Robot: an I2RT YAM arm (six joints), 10 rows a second.
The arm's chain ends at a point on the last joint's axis. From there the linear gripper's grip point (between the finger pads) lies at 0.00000 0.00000 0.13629 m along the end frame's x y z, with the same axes.
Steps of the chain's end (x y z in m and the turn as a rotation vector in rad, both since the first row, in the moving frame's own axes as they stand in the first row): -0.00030 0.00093 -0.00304 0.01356 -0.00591 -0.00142; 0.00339 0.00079 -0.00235 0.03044 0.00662 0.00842; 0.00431 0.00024 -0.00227 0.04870 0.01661 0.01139; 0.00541 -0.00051 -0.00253 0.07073 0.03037 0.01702; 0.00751 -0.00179 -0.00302 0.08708 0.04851 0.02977; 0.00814 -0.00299 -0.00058 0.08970 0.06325 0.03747; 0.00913 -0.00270 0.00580 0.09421 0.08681 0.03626
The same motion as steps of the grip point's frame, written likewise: -0.00111 -0.00092 -0.00305 0.01356 -0.00591 -0.00142; 0.00431 -0.00335 -0.00242 0.03044 0.00662 0.00842; 0.00661 -0.00638 -0.00245 0.04870 0.01661 0.01139; 0.00963 -0.01010 -0.00293 0.07073 0.03037 0.01702; 0.01429 -0.01354 -0.00370 0.08708 0.04851 0.02977; 0.01697 -0.01503 -0.00140 0.08970 0.06325 0.03747; 0.02116 -0.01529 0.00468 0.09421 0.08681 0.03626
